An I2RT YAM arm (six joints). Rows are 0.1 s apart.
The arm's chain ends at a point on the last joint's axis. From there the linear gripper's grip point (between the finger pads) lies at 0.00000 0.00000 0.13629 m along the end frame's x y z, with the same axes.
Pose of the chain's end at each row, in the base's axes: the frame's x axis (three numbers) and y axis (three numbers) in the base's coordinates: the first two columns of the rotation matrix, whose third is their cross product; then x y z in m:
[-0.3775 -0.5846 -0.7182 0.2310 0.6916 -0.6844 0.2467 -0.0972 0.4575]
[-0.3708 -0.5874 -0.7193 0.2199 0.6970 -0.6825 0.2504 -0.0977 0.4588]
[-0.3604 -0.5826 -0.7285 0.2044 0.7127 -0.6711 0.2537 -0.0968 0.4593]
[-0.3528 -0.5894 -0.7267 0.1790 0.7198 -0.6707 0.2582 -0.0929 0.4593]
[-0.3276 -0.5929 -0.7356 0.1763 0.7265 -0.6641 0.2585 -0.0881 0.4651]
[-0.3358 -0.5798 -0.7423 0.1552 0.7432 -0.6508 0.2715 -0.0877 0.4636]
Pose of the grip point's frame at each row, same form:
[-0.3775 -0.5846 -0.7182 0.2310 0.6916 -0.6844 0.3689 -0.1550 0.4403]
[-0.3708 -0.5874 -0.7193 0.2199 0.6970 -0.6825 0.3734 -0.1537 0.4412]
[-0.3604 -0.5826 -0.7285 0.2044 0.7127 -0.6711 0.3777 -0.1501 0.4405]
[-0.3528 -0.5894 -0.7267 0.1790 0.7198 -0.6707 0.3834 -0.1429 0.4391]
[-0.3276 -0.5929 -0.7356 0.1763 0.7265 -0.6641 0.3850 -0.1354 0.4469]
[-0.3358 -0.5798 -0.7423 0.1552 0.7432 -0.6508 0.3981 -0.1332 0.4419]

